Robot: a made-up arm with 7 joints.
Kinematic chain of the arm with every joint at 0, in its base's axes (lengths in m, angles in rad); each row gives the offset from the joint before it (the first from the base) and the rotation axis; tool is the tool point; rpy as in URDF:
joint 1: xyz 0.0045 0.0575 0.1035 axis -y
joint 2: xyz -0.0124 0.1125 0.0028 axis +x
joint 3: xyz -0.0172 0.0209 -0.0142 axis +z
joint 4: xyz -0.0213 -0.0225 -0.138 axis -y
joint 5: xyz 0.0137 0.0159 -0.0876 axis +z
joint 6: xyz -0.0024 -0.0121 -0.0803 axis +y
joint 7: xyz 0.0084 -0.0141 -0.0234 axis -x
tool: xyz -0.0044 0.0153 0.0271 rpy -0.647 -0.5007 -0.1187
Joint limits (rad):
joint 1: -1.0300..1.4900
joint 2: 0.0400..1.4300
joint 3: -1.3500..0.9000
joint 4: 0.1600..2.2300
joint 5: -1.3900..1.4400
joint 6: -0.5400..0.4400
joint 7: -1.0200..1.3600
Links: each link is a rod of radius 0.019 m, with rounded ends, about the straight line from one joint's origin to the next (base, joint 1, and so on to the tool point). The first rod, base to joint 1, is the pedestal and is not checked.
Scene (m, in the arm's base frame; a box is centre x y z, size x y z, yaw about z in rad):
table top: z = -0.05
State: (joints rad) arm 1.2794 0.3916 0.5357 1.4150 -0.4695 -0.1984 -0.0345
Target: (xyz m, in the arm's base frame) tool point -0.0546 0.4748 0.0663
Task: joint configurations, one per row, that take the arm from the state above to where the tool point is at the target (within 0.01 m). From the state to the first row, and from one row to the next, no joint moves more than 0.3 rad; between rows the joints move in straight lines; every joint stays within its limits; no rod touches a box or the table.
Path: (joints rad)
1: 1.0147 0.6470 0.6268 1.3631 -0.5693 -0.2120 -0.0249
2: 0.7500 0.9025 0.7178 1.3113 -0.6691 -0.2256 -0.0154
3: 0.4852 1.1579 0.8089 1.2594 -0.7689 -0.2391 -0.0058
4: 0.2205 1.4133 0.9000 1.2076 -0.8686 -0.2527 0.0038
5: -0.0305 1.3879 0.7334 0.9457 -0.8640 -0.2375 0.0057
6: -0.2816 1.3625 0.5668 0.6838 -0.8593 -0.2223 0.0076
7: -0.5327 1.3371 0.4002 0.4219 -0.8546 -0.2071 0.0095
8: -0.7837 1.3117 0.2336 0.1600 -0.8499 -0.1918 0.0114

